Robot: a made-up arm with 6 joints.
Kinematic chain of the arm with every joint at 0, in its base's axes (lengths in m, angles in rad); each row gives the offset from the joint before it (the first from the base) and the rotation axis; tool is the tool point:
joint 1: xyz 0 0 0.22 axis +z
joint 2: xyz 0 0.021 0 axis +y
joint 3: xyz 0 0 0.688 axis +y
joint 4: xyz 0 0 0.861 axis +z
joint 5: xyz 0 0 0 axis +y
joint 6: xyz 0 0 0.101 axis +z
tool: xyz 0 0 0
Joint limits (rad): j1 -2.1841..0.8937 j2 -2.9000..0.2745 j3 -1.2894..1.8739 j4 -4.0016..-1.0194 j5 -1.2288..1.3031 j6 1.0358..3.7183
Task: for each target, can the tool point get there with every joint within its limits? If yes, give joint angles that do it. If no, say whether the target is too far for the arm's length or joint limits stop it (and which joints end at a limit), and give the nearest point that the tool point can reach.
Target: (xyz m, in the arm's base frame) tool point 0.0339 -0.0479 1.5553
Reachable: yes | joints 0.1835 -0.6917 1.2203 -1.6516 0.8295 1.5464
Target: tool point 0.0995 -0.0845 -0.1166
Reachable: no: joint limits stop it (at a limit: joint 3, joint 5) | nearest point 0.3355 -0.2849 -0.9149 | short by 0.856 m
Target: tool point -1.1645 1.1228 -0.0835
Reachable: yes | joints -0.7708 -1.7514 0.0020 -1.9231 0.2875 2.2894
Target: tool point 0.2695 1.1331 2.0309
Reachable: no: too far | nearest point 0.2065 0.8684 1.6079 | short by 0.503 m
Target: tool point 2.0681 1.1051 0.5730
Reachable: no: too far | nearest point 0.9964 1.2257 0.4856 | short by 1.082 m
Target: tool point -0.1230 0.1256 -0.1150
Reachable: no: joint limits stop it (at a limit: joint 2, joint 3, joint 5) | nearest point -0.6163 0.6294 0.0969 | short by 0.736 m
